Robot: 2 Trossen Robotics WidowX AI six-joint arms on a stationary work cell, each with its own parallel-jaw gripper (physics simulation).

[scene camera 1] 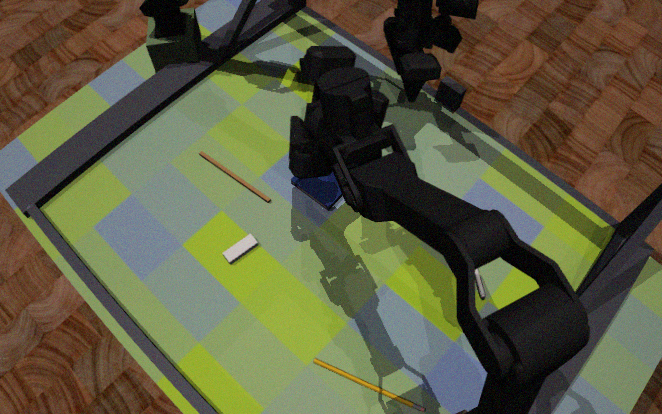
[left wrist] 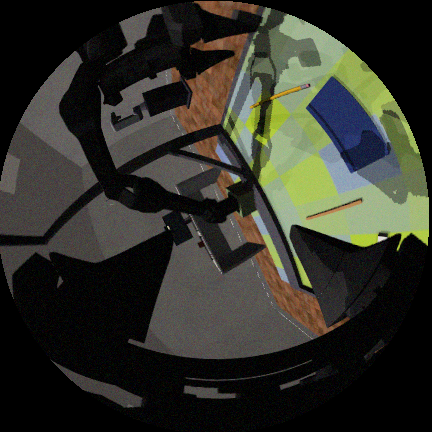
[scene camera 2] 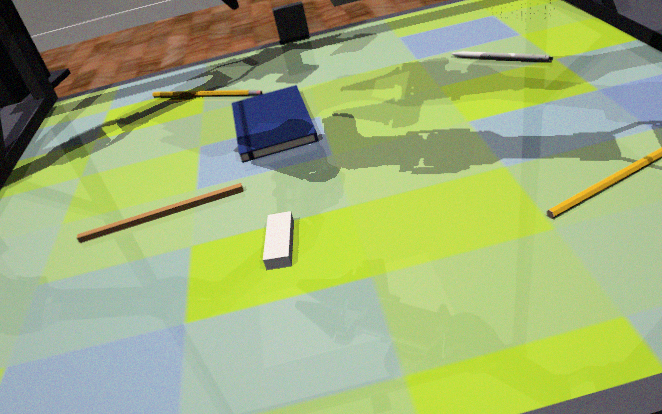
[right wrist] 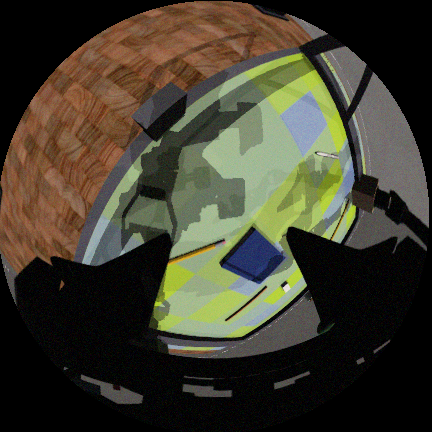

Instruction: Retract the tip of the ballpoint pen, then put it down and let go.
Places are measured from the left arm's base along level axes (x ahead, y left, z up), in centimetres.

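Pixels of known places: left gripper, fingertip midpoint: (scene camera 1: 298,88) (left wrist: 233,233); right gripper, fingertip midpoint: (scene camera 1: 405,87) (left wrist: 242,41) (right wrist: 230,236); left arm's base at its link origin: (right wrist: 375,196); right arm's base at its link origin: (scene camera 1: 170,25) (left wrist: 233,202).
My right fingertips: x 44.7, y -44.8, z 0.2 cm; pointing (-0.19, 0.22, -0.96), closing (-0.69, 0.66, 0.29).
Ahead of a thing's pixels: the offset from my right fingertips to its middle.
A slim white and silver ballpoint pen @[dx -28.3, dy +15.9, dz -10.3 cm] (scene camera 1: 480,284) (scene camera 2: 502,57) (right wrist: 327,155) lies flat on the patterned table. In scene camera 1 it shows through the gap in the left arm's links. Whether its tip is out is too small to tell. My left gripper (scene camera 1: 299,95) (left wrist: 233,233) is open and empty, raised above the table near the dark blue book, well away from the pen. My right gripper (scene camera 1: 432,75) (right wrist: 230,236) is open and empty, high near the table's far edge in scene camera 1, also away from the pen.
The dark blue book @[dx +2.5, dy +17.3, dz -10.0 cm] (scene camera 1: 320,189) (scene camera 2: 275,120), a brown stick @[dx +15.9, dy +30.3, dz -10.3 cm] (scene camera 1: 235,176) (scene camera 2: 160,213), a white eraser @[dx +4.5, dy +40.0, dz -10.0 cm] (scene camera 1: 240,248) (scene camera 2: 278,237) and two yellow pencils, one near the book @[dx +10.9, dy +2.8, dz -10.3 cm] (scene camera 2: 225,93), one apart @[dx -26.8, dy +43.8, dz -10.3 cm] (scene camera 1: 370,385) (scene camera 2: 605,185), lie on the table. A dark block @[dx -4.7, dy -10.8, dz -7.5 cm] (scene camera 1: 451,95) stands at its edge.
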